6 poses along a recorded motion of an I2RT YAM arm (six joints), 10 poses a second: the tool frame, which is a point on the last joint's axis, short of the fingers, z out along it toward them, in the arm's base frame.
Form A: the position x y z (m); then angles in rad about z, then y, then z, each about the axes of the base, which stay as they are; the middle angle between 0 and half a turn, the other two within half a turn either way.
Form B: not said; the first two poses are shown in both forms.
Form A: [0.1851, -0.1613, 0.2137, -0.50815, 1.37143, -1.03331]
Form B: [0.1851, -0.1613, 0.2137, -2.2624, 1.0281, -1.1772]
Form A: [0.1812, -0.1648, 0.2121, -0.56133, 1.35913, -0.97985]
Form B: [0.1812, -0.1648, 0.2121, -2.2282, 0.9749, -1.1871]
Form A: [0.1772, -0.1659, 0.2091, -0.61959, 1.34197, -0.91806]
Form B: [0.1772, -0.1659, 0.2091, -2.1810, 0.9155, -1.1894]
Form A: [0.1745, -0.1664, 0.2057, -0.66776, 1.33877, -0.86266]
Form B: [0.1745, -0.1664, 0.2057, -2.1497, 0.8698, -1.2063]
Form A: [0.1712, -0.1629, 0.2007, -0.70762, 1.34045, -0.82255]
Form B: [0.1712, -0.1629, 0.2007, -2.1325, 0.8328, -1.2246]
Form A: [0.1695, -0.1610, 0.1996, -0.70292, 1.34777, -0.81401]
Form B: [0.1695, -0.1610, 0.1996, -2.1295, 0.8391, -1.2334]
